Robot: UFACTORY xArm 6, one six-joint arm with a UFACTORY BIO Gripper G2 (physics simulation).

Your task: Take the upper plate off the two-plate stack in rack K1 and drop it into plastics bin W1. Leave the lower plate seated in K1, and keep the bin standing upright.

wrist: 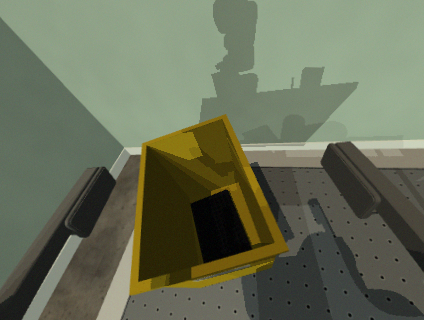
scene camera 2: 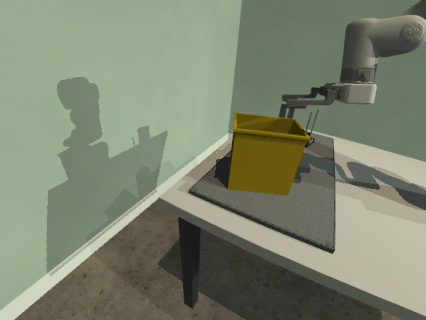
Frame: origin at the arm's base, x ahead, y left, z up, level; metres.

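Seen in the pictures: hand at its tool point: [wrist: 212, 189] [scene camera 2: 292, 100].
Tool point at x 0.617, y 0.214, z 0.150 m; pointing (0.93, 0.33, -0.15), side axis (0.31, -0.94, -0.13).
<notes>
A point is followed by its place in that frame.
The yellow bin W1 [scene camera 2: 265, 165] {x 0.621, y 0.317, z 0.000 m} [wrist: 162, 225] {x 0.606, y 0.306, z 0.045 m} stands upright on the perforated board. The black plate [wrist: 222, 227] {x 0.647, y 0.262, z -0.073 m} lies low inside the bin in the wrist view; in the scene view the bin's walls hide it. My gripper [scene camera 2: 286, 101] [wrist: 222, 191] {x 0.617, y 0.214, z 0.150 m} is wide open and empty. Its fingers are above the far side of the bin's rim in the scene view, and stand to the left and right of the bin in the wrist view. Rack K1 and its lower plate do not show in either view.
The dark perforated board [scene camera 2: 310, 220] {x 0.473, y 0.335, z -0.089 m} [wrist: 300, 187] {x 0.758, y 0.130, z -0.089 m} lies on the white table [scene camera 2: 370, 240] {x 0.324, y 0.297, z -0.102 m}. Two thin upright rods [scene camera 2: 312, 121] {x 0.578, y -0.168, z 0.005 m} show just behind the bin's right rim. Green walls [scene camera 2: 150, 50] [wrist: 125, 50] stand beyond the table, with the arm's shadow on one.
</notes>
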